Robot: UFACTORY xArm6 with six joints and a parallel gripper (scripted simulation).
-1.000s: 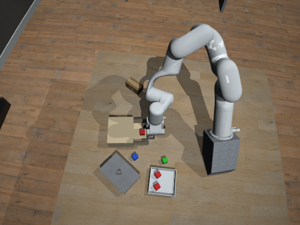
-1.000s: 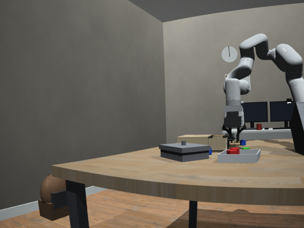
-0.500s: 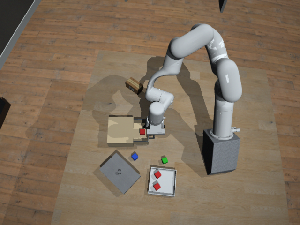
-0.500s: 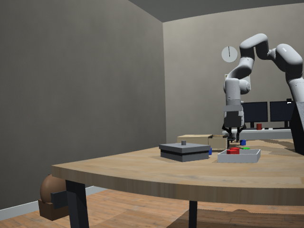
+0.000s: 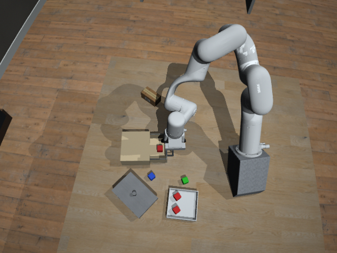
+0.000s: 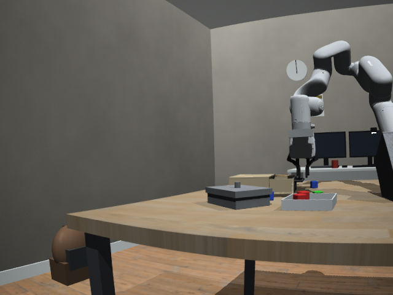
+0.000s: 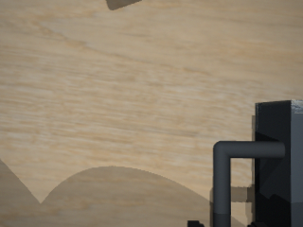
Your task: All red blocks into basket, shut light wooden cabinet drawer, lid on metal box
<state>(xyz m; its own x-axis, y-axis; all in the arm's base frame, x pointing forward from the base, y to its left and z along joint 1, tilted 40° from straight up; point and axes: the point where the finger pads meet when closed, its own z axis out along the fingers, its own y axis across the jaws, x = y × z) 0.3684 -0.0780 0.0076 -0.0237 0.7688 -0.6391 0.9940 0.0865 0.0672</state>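
The drawer lies 8 cm ahead of my hand and 5 cm below it. From my hand the other things lie so: light wooden cabinet (14 cm ahead, 5 cm below); then white basket (5 cm behind, 29 cm to the left, 7 cm below); then green block (6 cm behind, 17 cm to the left, 7 cm below).
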